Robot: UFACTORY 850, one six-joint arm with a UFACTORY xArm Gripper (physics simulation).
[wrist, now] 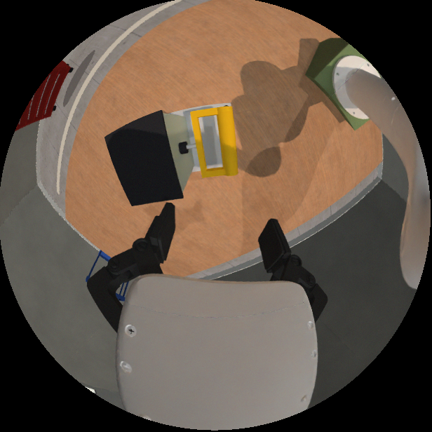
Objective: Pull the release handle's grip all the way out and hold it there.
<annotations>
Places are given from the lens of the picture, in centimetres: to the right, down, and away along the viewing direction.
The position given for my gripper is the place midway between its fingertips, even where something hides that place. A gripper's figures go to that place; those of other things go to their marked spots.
my gripper [221,222]: 1, 1, 12
yellow grip [225,121]: 2, -14, 17
grey base plate [210,138]: -1, -18, 29
The marked spots on the grey base plate and the yellow grip are 12 cm apart.
</annotations>
